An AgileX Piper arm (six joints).
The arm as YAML. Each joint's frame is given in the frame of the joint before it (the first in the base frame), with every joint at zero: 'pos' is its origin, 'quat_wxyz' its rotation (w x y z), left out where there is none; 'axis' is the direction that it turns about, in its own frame. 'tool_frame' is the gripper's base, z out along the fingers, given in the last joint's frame.
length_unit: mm
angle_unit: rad
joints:
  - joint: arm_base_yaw
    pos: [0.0, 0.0, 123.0]
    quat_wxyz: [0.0, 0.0, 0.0, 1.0]
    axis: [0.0, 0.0, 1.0]
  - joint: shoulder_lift
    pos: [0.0, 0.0, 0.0]
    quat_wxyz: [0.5, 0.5, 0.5, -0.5]
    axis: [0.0, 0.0, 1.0]
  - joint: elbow
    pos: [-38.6, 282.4, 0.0]
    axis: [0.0, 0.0, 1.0]
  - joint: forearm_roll
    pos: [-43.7, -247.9, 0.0]
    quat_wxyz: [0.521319, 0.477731, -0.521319, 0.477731]
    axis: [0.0, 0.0, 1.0]
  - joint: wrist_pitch
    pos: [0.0, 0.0, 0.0]
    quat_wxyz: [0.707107, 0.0, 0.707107, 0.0]
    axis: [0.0, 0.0, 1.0]
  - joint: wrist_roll
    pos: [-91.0, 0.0, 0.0]
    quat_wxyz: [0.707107, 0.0, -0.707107, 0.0]
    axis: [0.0, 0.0, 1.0]
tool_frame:
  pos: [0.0, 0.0, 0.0]
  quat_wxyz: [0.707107, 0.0, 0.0, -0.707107]
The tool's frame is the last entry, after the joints.
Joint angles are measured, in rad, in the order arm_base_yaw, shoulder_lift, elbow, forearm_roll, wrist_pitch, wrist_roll. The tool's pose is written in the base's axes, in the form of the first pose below.
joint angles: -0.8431 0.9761 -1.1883 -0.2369 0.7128 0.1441
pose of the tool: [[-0.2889 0.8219 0.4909 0.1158], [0.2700 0.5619 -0.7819 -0.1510], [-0.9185 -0.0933 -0.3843 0.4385], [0 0 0 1]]
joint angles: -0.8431 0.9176 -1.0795 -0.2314 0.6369 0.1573
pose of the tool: [[-0.2681 0.8165 0.5113 0.1108], [0.2565 0.5721 -0.7791 -0.1431], [-0.9286 -0.0778 -0.3628 0.4208], [0 0 0 1]]
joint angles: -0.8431 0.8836 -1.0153 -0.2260 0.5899 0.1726
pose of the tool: [[-0.2470 0.8146 0.5248 0.1081], [0.2531 0.5770 -0.7765 -0.1384], [-0.9354 -0.0590 -0.3487 0.4099], [0 0 0 1]]
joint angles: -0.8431 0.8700 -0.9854 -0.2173 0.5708 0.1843
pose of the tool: [[-0.2322 0.8144 0.5319 0.1073], [0.2616 0.5790 -0.7722 -0.1364], [-0.9368 -0.0402 -0.3475 0.4041], [0 0 0 1]]
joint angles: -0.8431 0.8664 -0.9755 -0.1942 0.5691 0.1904
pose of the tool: [[-0.2157 0.8132 0.5405 0.1079], [0.2813 0.5818 -0.7631 -0.1353], [-0.9351 -0.0125 -0.3543 0.4014], [0 0 0 1]]
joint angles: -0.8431 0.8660 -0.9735 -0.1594 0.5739 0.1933
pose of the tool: [[-0.1951 0.8102 0.5527 0.1090], [0.3075 0.5856 -0.7500 -0.1341], [-0.9313 0.0236 -0.3634 0.4001], [0 0 0 1]]
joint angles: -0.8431 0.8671 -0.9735 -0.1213 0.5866 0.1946
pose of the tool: [[-0.1782 0.8064 0.5639 0.1102], [0.3400 0.5882 -0.7338 -0.1329], [-0.9234 0.0610 -0.3790 0.3986], [0 0 0 1]]
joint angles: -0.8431 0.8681 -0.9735 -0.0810 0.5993 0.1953
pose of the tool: [[-0.1610 0.8010 0.5766 0.1116], [0.3730 0.5902 -0.7159 -0.1315], [-0.9138 0.0998 -0.3938 0.3972], [0 0 0 1]]
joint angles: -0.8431 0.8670 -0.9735 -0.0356 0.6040 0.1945
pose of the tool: [[-0.1367 0.7922 0.5948 0.1130], [0.4007 0.5934 -0.6981 -0.1296], [-0.9060 0.1429 -0.3985 0.3968], [0 0 0 1]]
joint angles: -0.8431 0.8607 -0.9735 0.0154 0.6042 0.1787
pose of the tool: [[-0.1158 0.7775 0.6181 0.1138], [0.4159 0.6030 -0.6807 -0.1266], [-0.9020 0.1783 -0.3932 0.3979], [0 0 0 1]]
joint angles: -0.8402 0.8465 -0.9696 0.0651 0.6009 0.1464
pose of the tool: [[-0.1050 0.7576 0.6443 0.1136], [0.4148 0.6222 -0.6640 -0.1218], [-0.9038 0.1976 -0.3796 0.3994], [0 0 0 1]]
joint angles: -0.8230 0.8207 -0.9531 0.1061 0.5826 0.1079
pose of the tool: [[-0.0995 0.7283 0.6780 0.1132], [0.3940 0.6545 -0.6453 -0.1142], [-0.9137 0.2029 -0.3521 0.3999], [0 0 0 1]]
